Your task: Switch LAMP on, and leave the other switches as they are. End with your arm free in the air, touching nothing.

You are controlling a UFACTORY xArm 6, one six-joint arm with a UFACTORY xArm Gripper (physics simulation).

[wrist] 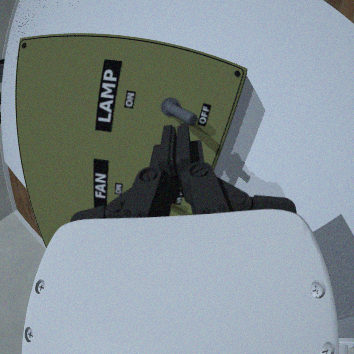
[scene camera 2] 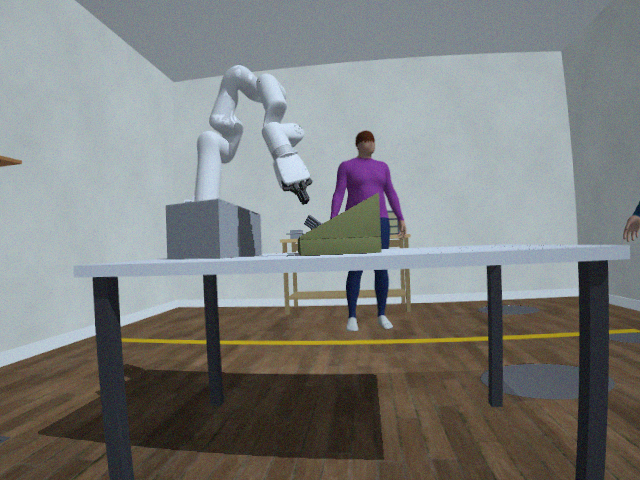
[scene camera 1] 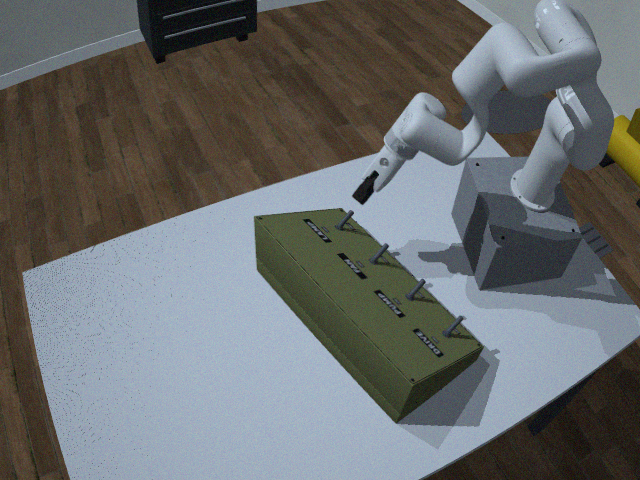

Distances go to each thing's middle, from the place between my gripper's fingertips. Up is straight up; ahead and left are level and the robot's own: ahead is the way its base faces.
Labels:
Right now the olive sloped switch box [scene camera 1: 396,346] is 100 mm ahead of my hand, 180 mm to the left of it and 90 mm below it.

